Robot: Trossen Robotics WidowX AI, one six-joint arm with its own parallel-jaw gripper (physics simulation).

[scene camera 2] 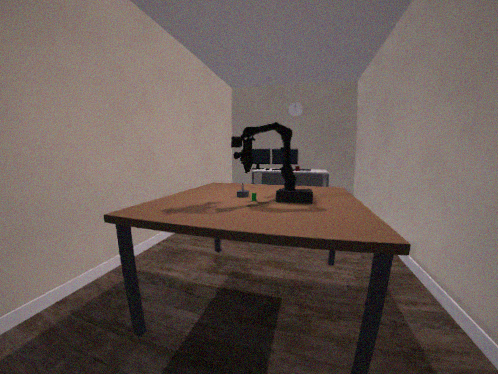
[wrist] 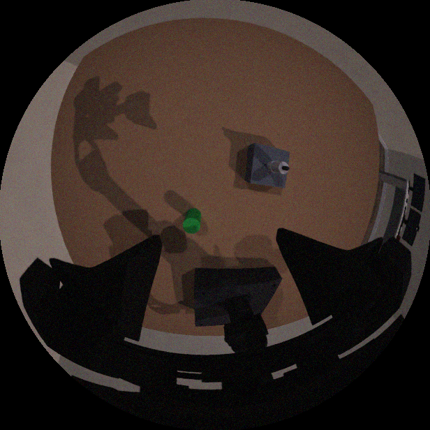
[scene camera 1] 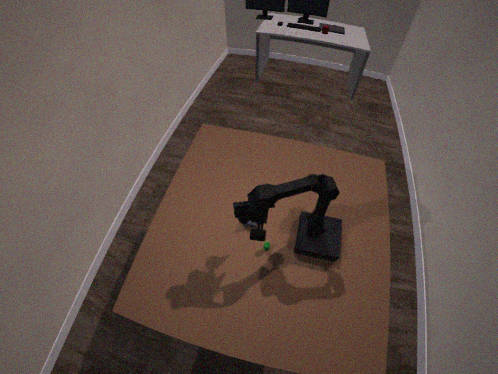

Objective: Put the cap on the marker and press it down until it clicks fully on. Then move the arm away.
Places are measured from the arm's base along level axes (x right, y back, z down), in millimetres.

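Pixels of known places: gripper, between the fingertips: [scene camera 2: 247,172] [scene camera 1: 259,226]; arm's base, origin of its link: [scene camera 2: 290,190] [scene camera 1: 314,231].
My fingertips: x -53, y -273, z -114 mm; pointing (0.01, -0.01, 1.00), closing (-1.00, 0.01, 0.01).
Observation:
For each thing: its middle in the pictures, then the offset to it from my fingertips. Level surfaces: height alone.
- green cap, middle of its body: [scene camera 1: 266,246] [scene camera 2: 253,196] dy +47, dx -37, dz +148 mm
- brown table, height of its surface: dz +173 mm
- marker, middle of its body: [scene camera 2: 242,187] dy -48, dx +101, dz +109 mm
- grey-blue block, middle of its body: [scene camera 2: 242,193] dy -48, dx +101, dz +155 mm
The green cap [scene camera 1: 266,246] [scene camera 2: 254,197] [wrist: 192,221] stands upright on the brown table [scene camera 1: 300,325] [scene camera 2: 300,225] [wrist: 210,65]. The marker [scene camera 2: 243,187] [wrist: 280,167] stands upright, uncapped, in a grey-blue block [scene camera 2: 242,194] [wrist: 261,175]. In scene camera 1 the arm largely hides the block and marker. My gripper [scene camera 2: 247,171] [wrist: 219,238] is open and empty, high above the table. In the wrist view the cap lies between the fingertips' directions, left of centre and far below them; the block is farther up and to the right.
The arm's black base [scene camera 1: 319,237] [scene camera 2: 294,195] [wrist: 230,295] stands on the table, right of the cap in the scene views. A white desk [scene camera 1: 315,36] [scene camera 2: 320,173] with two monitors stands by the far wall. Arm shadows fall on the table.

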